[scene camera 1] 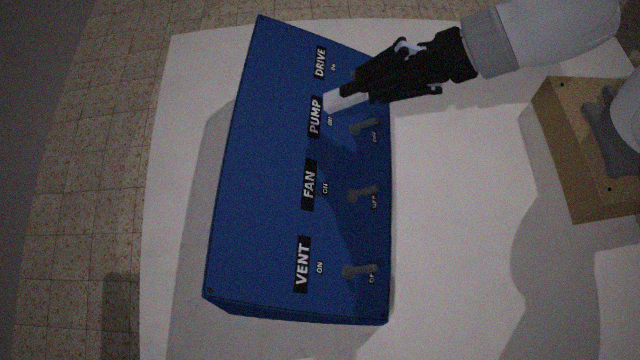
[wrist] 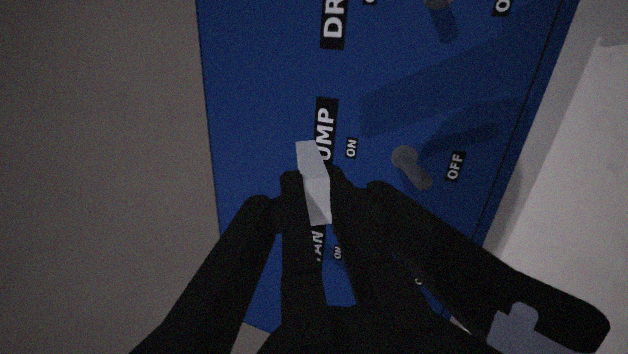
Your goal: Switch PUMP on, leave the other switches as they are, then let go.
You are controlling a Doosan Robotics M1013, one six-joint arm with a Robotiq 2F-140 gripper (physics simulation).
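Frame: origin at the arm's base, x back, y right, z up, level; centimetres.
Seen in the pictures: gripper, fingertip midpoint: (scene camera 1: 326,104) (wrist: 306,158); arm's base, origin of the base link: (scene camera 1: 624,140).
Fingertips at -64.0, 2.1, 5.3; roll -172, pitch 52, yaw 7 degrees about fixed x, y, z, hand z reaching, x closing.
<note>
Offsets run from my fingertips to a thing's top centre, as dx, dy, dz. Level surfaces: height alone.
The blue switch box (scene camera 1: 270,165) (wrist: 260,100) carries labelled levers. The PUMP lever {+6.5, -0.5, -3.0} (scene camera 1: 364,125) (wrist: 411,166) is grey and leans to its OFF side. The FAN lever {+5.5, -12.4, -3.0} (scene camera 1: 363,193) and the VENT lever {+4.4, -24.4, -3.0} (scene camera 1: 360,271) also lean to OFF. The DRIVE lever (wrist: 442,20) shows partly at the top of the wrist view; the gripper hides it in the scene view. My gripper (scene camera 1: 344,98) (wrist: 306,158) is shut with nothing held, its pale fingertips above the box near the PUMP label {-1.6, +0.3, -3.2} (scene camera 1: 314,117) (wrist: 325,127), on the ON side and apart from the PUMP lever.
The box stands on a white table {dz -16.1} (scene camera 1: 450,165). A wooden block (scene camera 1: 560,150) under the arm's base is at the right of the scene view. The arm (scene camera 1: 555,35) reaches in from the upper right. A speckled tiled floor (scene camera 1: 85,200) lies beyond the table.
</note>
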